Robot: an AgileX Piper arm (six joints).
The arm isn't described. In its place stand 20 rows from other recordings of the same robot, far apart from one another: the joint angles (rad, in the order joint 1, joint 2, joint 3, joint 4, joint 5, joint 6), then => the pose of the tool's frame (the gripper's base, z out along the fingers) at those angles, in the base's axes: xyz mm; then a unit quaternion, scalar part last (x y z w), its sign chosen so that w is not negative.
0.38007 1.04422 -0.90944 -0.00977 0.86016 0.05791 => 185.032 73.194 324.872 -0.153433 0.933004 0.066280 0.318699
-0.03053 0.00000 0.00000 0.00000 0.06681 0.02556 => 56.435 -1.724 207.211 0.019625 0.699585 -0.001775 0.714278
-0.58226 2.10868 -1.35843 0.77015 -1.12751 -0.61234 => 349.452 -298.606 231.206 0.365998 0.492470 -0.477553 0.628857
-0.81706 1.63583 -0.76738 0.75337 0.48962 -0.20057 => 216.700 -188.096 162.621 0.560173 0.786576 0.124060 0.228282
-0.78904 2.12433 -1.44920 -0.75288 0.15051 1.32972 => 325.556 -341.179 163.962 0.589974 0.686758 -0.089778 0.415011
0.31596 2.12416 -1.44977 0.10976 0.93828 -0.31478 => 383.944 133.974 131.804 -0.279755 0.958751 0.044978 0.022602
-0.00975 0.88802 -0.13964 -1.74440 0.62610 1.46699 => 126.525 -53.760 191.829 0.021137 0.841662 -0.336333 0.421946
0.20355 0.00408 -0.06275 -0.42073 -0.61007 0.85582 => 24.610 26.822 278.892 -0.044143 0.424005 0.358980 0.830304
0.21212 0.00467 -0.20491 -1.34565 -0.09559 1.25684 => 35.688 16.346 282.645 -0.125223 0.577060 0.077519 0.803313
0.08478 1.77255 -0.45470 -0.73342 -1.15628 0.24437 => 263.676 78.367 148.981 -0.273523 0.708231 0.244411 0.603206
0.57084 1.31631 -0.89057 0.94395 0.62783 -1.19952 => 203.085 181.859 289.455 -0.486080 0.748742 0.264643 0.364795
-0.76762 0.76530 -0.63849 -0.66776 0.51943 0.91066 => 89.983 -125.711 319.953 0.501334 0.678661 -0.246721 0.476667
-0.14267 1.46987 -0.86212 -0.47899 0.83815 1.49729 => 254.292 -68.027 219.860 0.611375 0.760740 -0.085290 0.200551
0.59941 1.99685 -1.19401 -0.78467 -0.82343 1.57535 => 331.074 283.334 211.334 -0.048300 0.724428 0.606016 0.324985
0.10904 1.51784 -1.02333 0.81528 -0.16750 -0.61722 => 348.195 27.009 301.912 0.069069 0.798778 0.040800 0.596254
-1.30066 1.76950 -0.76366 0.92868 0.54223 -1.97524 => 113.156 -267.722 127.256 0.054010 0.965014 -0.065908 0.247964
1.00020 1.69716 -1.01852 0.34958 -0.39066 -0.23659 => 216.491 315.340 256.839 -0.306506 0.717864 0.278962 0.559380
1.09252 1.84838 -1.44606 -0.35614 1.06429 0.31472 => 198.882 323.348 242.606 -0.436923 0.879707 -0.062984 0.176770
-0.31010 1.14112 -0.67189 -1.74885 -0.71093 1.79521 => 225.815 -10.990 287.272 -0.044956 0.832374 0.219000 0.507121
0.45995 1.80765 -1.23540 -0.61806 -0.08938 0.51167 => 373.499 190.279 254.590 -0.246577 0.799510 0.118061 0.534833
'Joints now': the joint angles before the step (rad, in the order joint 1, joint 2, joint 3, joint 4, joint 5, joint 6). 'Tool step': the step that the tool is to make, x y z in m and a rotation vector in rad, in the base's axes. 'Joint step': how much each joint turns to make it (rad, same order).
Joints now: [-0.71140 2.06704 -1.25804 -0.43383 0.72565 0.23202]
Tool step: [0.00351 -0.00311 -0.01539 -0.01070 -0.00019 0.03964]
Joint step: [0.00000 0.04212 0.00002 -0.03271 -0.05471 0.00001]
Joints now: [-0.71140 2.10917 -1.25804 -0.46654 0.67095 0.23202]
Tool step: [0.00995 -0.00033 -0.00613 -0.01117 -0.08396 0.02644]
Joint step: [0.00466 0.01725 -0.00001 0.02383 -0.10028 -0.00729]
